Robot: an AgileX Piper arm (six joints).
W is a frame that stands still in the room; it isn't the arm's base.
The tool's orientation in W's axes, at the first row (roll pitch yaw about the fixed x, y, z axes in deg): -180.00 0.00 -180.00
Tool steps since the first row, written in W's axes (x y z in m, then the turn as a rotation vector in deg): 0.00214 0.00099 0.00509 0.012 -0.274 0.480; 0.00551 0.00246 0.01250 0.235 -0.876 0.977; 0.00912 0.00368 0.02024 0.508 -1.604 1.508; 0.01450 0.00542 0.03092 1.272 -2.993 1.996; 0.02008 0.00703 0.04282 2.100 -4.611 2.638; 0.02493 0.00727 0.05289 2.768 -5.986 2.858
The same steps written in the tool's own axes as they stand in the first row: -0.00214 0.00099 -0.00509 -0.012 -0.274 -0.480; -0.00551 0.00246 -0.01250 -0.235 -0.876 -0.977; -0.00912 0.00368 -0.02024 -0.508 -1.604 -1.508; -0.01450 0.00542 -0.03092 -1.272 -2.993 -1.996; -0.02008 0.00703 -0.04282 -2.100 -4.611 -2.638; -0.02493 0.00727 -0.05289 -2.768 -5.986 -2.858
